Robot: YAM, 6 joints.
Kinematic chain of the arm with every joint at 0, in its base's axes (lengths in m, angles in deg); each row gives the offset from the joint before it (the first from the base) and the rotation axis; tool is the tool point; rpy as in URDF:
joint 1: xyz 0 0 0.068 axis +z
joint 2: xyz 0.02 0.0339 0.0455 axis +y
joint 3: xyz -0.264 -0.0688 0 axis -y
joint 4: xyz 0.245 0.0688 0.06 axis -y
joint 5: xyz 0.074 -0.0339 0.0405 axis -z
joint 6: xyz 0.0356 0 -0.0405 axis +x
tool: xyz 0 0 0 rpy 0 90 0
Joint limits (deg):
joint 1: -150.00..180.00
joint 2: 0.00..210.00
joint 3: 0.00..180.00
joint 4: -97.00..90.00
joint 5: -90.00..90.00
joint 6: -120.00..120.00
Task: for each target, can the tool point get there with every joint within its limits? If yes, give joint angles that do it. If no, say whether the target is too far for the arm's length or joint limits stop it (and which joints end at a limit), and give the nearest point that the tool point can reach.
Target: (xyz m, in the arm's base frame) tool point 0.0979 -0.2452 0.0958
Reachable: yes | joints -63.96 97.62 23.07 39.75 33.49 22.39
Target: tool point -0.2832 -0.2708 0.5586
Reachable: yes | joints 46.35 40.92 164.54 -19.09 -30.32 -94.98
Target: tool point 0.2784 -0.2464 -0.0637
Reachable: yes | joints -46.75 151.84 60.26 50.91 -72.52 81.47
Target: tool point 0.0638 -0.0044 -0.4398
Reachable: no: joint limits stop it (at a limit: joint 2) | nearest point 0.1031 -0.0071 -0.3499 | short by 0.098 m
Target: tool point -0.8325 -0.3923 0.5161
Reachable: no: too far | nearest point -0.5147 -0.2893 0.3695 | short by 0.365 m
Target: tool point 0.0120 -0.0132 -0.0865
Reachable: yes | joints -38.82 180.17 37.94 -36.86 4.42 -55.24
